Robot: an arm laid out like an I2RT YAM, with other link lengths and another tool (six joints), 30 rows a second.
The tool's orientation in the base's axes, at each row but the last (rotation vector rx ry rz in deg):
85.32 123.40 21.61
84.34 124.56 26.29
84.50 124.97 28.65
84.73 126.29 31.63
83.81 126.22 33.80
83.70 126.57 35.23
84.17 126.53 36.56
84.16 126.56 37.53
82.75 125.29 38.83
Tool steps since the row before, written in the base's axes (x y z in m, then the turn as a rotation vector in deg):
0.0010 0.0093 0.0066 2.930 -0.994 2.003
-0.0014 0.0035 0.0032 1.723 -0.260 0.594
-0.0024 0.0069 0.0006 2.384 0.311 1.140
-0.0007 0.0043 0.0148 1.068 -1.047 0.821
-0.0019 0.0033 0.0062 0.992 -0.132 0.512
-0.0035 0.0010 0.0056 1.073 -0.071 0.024
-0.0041 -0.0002 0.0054 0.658 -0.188 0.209
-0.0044 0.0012 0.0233 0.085 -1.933 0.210
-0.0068 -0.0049 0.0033 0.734 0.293 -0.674
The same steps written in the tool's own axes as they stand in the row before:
0.0068 0.0074 -0.0055 -2.230 2.934 -0.058
0.0031 0.0019 -0.0034 -0.896 1.542 0.456
0.0071 0.0010 -0.0015 -0.668 2.545 0.396
0.0024 0.0090 -0.0123 -1.444 0.890 -0.185
0.0030 0.0032 -0.0058 -0.531 0.983 0.127
0.0016 0.0010 -0.0064 -0.455 0.785 0.578
0.0008 0.0000 -0.0067 -0.429 0.545 0.176
0.0010 0.0108 -0.0211 -1.842 -0.463 -0.426
-0.0024 -0.0045 -0.0074 0.062 0.213 1.015

